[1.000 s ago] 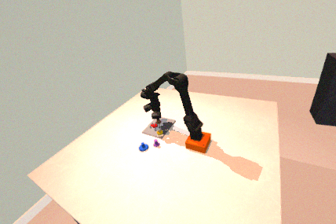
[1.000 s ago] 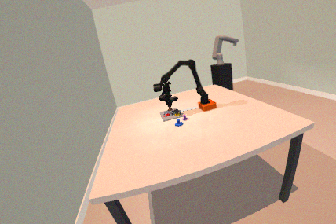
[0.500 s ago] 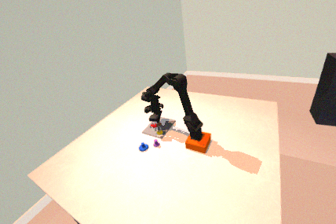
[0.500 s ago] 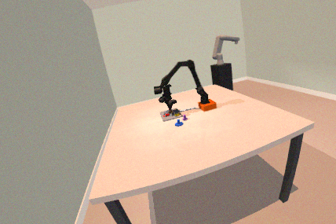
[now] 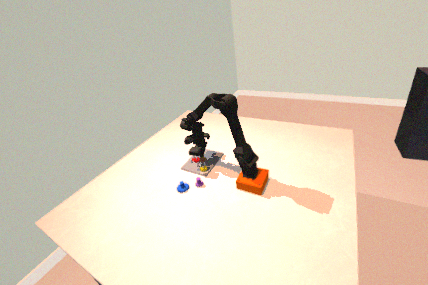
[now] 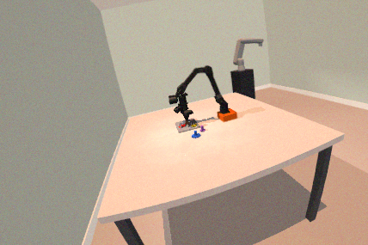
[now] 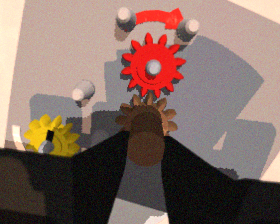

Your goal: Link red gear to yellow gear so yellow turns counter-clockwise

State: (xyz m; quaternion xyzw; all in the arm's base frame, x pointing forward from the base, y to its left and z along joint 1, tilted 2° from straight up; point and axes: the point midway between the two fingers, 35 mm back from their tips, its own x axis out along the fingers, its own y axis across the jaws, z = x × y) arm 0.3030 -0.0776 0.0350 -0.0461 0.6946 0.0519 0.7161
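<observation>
Right now the brown gear is 10 mm below my gripper tip. The rest, counted from my gripper tip: red arrow (60 mm ahead, 10 mm to the left, 40 mm below); yellow gear (40 mm behind, 60 mm to the left, 30 mm below); red gear (40 mm ahead, 10 mm to the left, 30 mm below).
</observation>
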